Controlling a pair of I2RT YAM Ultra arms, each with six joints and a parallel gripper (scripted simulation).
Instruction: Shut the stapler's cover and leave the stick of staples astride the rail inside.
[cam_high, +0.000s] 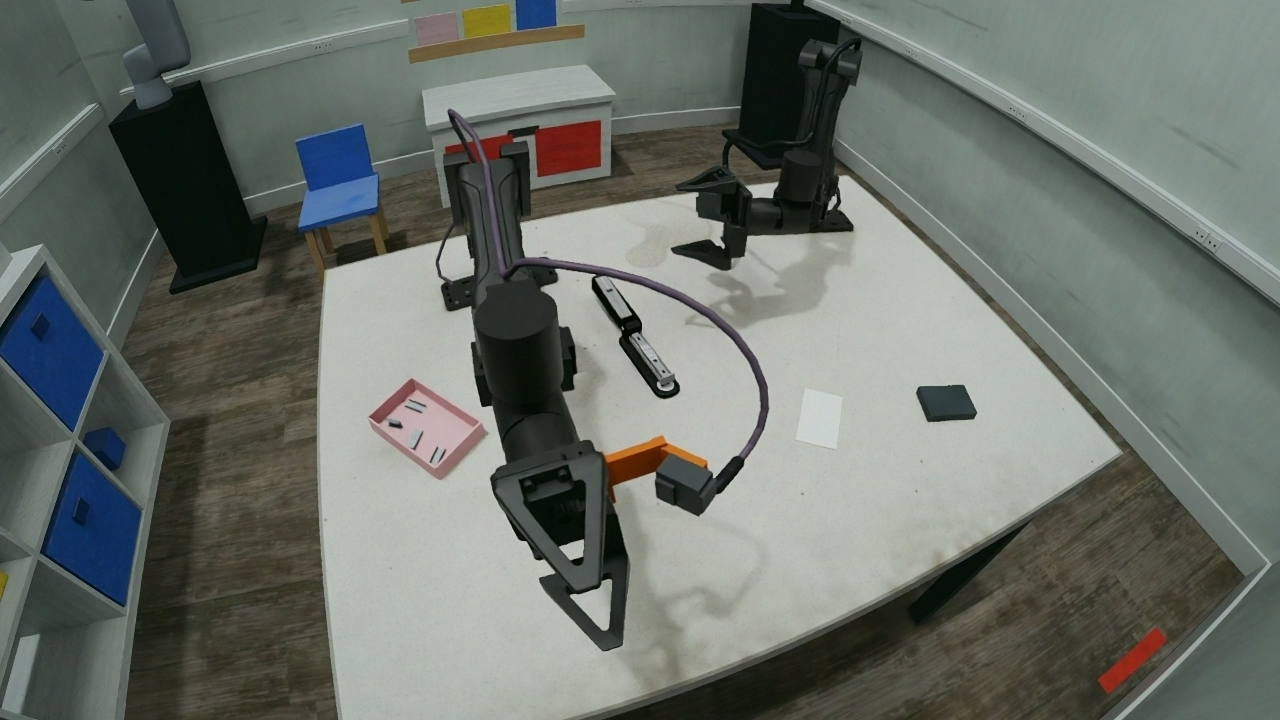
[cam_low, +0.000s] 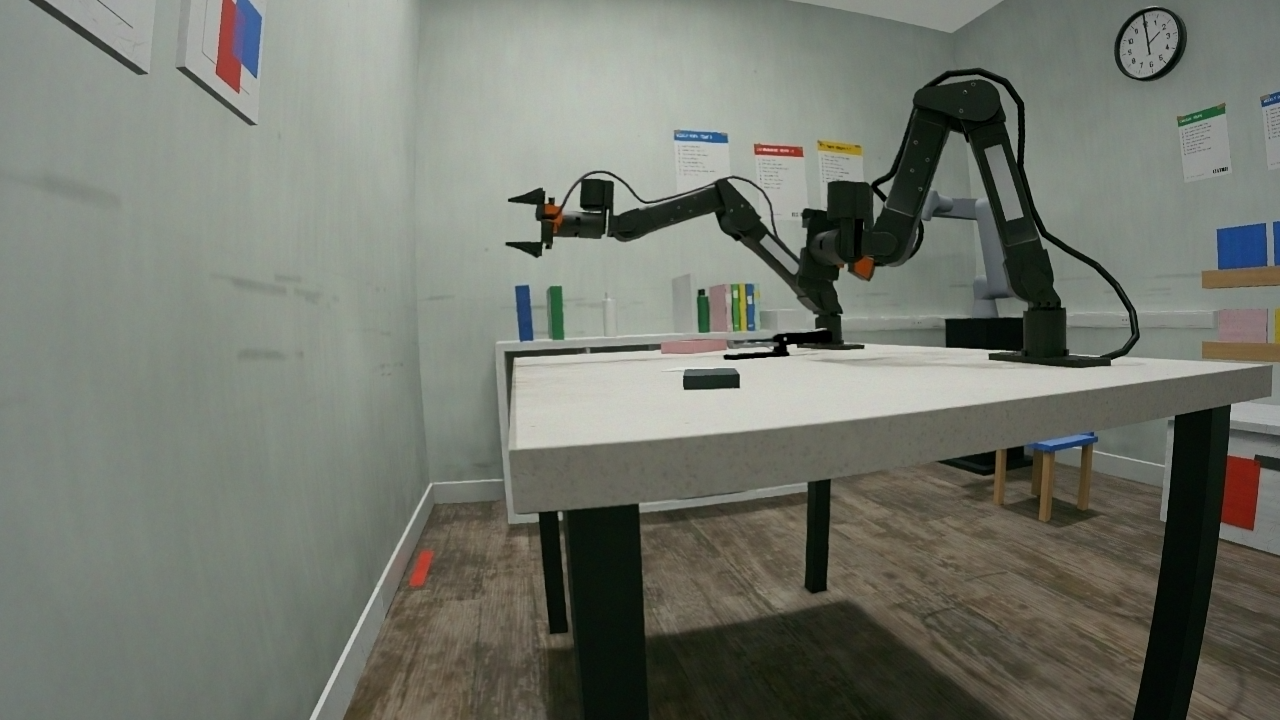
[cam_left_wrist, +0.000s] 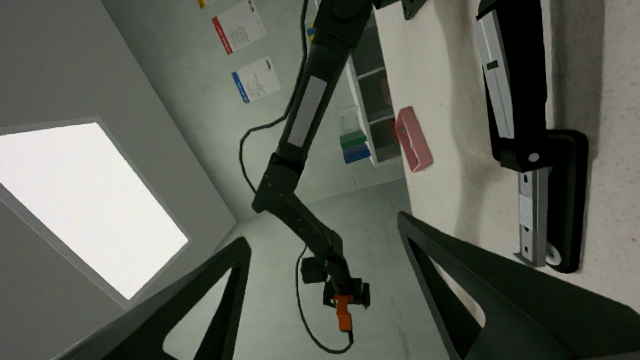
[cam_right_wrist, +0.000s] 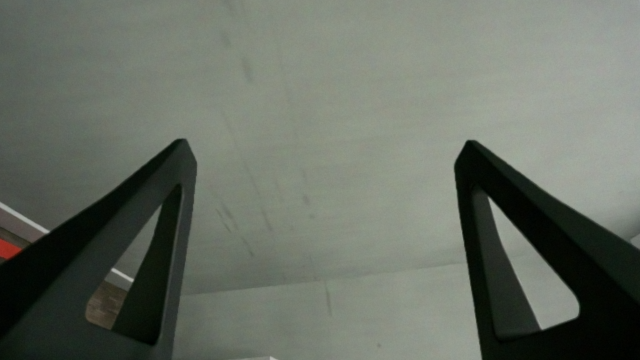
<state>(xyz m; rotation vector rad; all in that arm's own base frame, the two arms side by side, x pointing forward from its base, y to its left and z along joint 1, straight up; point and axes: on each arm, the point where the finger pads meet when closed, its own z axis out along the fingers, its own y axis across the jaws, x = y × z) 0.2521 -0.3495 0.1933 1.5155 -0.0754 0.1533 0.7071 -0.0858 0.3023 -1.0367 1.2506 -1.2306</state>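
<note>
Now: the stapler cover 560 mm behind my right hand, 270 mm below it and 210 mm to the left of it. Round my right hand: stapler (500 mm behind, 280 mm below, 220 mm to the left); pink tray (430 mm behind, 290 mm below, 110 mm to the right); white sheet (410 mm to the left, 300 mm below, 270 mm behind).
</note>
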